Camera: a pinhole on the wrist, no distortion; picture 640 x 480 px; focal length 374.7 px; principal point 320.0 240.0 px. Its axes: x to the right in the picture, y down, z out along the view. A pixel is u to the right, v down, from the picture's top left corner.
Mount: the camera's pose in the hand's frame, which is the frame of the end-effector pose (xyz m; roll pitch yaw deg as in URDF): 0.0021 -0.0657 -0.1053 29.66 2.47 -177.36
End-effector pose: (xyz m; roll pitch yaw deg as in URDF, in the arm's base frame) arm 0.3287 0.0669 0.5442 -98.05 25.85 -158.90
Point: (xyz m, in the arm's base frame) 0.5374 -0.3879 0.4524
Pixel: 293.6 385.8
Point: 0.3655 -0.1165 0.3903
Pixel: 194.3 251.8
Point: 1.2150 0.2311 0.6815
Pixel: outside the picture
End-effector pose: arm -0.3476 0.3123 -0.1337 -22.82 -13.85 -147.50
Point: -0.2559 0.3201 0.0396
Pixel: 354.8 399.9
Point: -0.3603 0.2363 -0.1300
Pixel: 181.4 132.9
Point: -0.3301 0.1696 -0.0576
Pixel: 185.4 187.9
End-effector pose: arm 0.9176 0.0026 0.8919 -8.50 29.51 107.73
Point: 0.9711 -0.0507 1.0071
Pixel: 571.2 382.2
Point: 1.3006 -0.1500 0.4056
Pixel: behind the camera
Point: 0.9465 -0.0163 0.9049
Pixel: 405.9 274.9
